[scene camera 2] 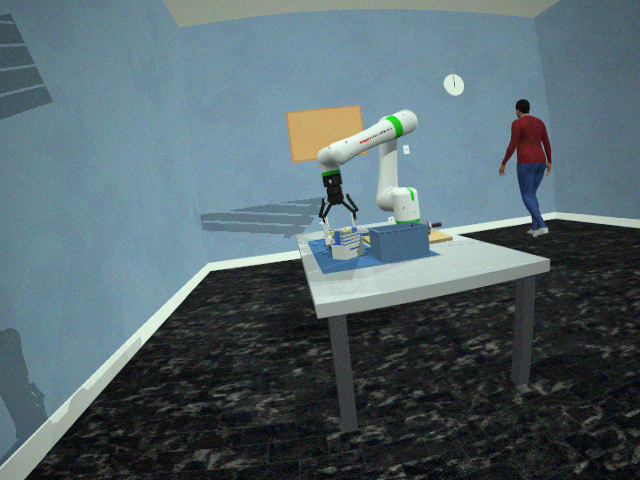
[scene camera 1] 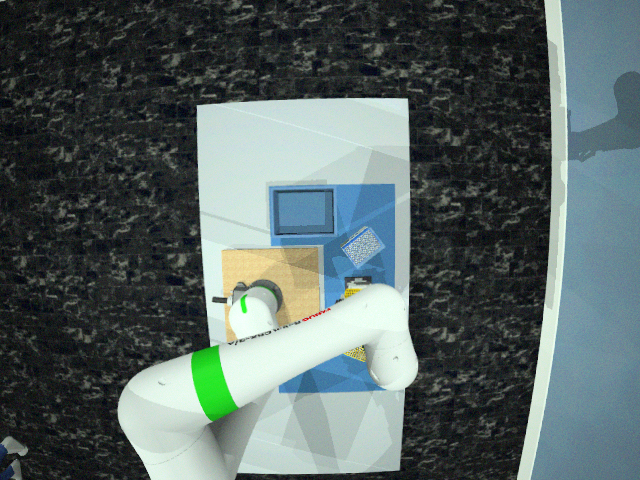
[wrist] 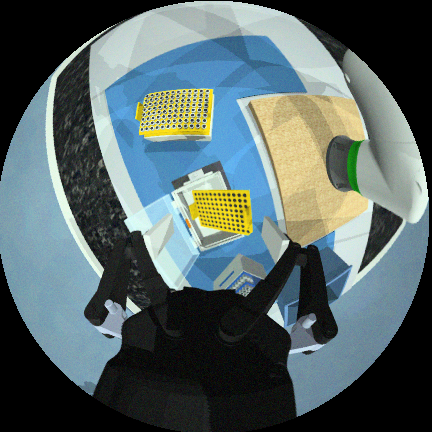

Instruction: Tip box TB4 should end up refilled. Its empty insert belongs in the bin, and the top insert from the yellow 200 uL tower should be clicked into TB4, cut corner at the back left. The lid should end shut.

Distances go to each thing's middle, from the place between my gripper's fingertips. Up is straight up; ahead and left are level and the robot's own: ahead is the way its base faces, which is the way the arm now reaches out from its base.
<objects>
My hand is 5 cm above the yellow insert [wrist: 225,209]. Round my hand: blue bin [scene camera 1: 309,211]: 30 cm to the left, 22 cm behind, 4 cm below; lid [wrist: 173,262]: 8 cm ahead, 1 cm above.
</objects>
